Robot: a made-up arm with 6 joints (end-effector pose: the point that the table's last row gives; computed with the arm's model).
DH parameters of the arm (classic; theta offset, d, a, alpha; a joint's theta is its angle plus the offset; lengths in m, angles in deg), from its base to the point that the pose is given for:
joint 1: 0 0.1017 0 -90
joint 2: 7.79 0 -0.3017 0
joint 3: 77.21 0 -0.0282 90
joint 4: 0 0.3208 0 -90
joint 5: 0 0 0.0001 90
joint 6: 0 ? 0 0
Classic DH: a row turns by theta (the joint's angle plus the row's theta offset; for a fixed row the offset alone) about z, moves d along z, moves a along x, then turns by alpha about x.
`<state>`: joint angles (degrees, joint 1 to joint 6).
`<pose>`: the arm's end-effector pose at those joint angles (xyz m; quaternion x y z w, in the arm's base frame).
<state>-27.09 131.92 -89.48 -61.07 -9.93 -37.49</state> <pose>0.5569 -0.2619 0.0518 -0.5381 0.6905 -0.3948 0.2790</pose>
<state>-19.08 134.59 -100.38 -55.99 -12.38 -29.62</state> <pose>0.6283 -0.1919 0.1033 -0.4914 0.6667 -0.3923 0.4001</pose>
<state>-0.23 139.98 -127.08 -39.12 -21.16 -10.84</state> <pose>0.7077 0.0280 0.2666 -0.3414 0.5557 -0.2402 0.7190</pose>
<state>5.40 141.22 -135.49 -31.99 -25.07 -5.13</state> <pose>0.6974 0.0965 0.3283 -0.2803 0.4975 -0.1445 0.8081</pose>
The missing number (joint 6, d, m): 0.1358
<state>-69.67 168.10 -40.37 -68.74 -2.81 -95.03</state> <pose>0.0335 -0.0728 -0.2772 -0.6995 0.6600 0.2341 0.1424</pose>
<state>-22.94 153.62 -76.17 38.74 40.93 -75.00</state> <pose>0.3664 -0.0946 -0.2182 0.1454 -0.9571 -0.2505 0.0033</pose>
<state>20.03 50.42 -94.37 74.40 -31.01 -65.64</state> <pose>0.1102 -0.0315 0.7187 0.2134 0.2929 0.1432 0.9210</pose>
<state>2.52 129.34 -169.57 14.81 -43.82 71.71</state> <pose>0.4322 -0.0050 0.6881 0.0788 -0.0443 0.6719 0.7351</pose>
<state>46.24 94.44 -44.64 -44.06 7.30 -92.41</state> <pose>0.2841 0.2792 0.0868 -0.9391 -0.0052 -0.2706 0.2119</pose>
